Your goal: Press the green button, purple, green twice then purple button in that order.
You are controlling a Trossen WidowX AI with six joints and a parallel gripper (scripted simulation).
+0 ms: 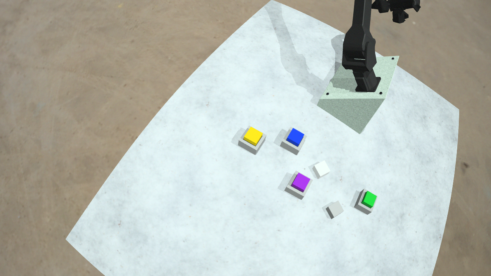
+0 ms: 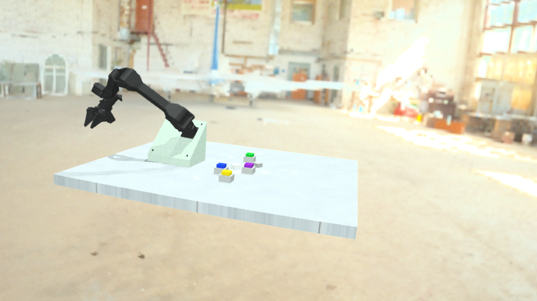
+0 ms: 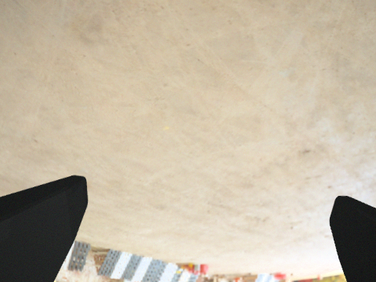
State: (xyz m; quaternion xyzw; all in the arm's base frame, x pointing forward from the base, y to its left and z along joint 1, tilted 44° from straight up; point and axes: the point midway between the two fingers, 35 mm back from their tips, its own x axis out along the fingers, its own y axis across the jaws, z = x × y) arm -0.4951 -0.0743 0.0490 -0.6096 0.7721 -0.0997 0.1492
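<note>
Right now my gripper tip is 740 mm short of the green button, 270 mm to the right of it and 80 mm above it. The rest, counted from my gripper tip: white block (730 mm ahead, 110 mm to the left, 100 mm below); then yellow button (780 mm ahead, 80 mm below, 70 mm to the right); then blue button (710 mm ahead, 80 mm below, 20 mm to the left).
</note>
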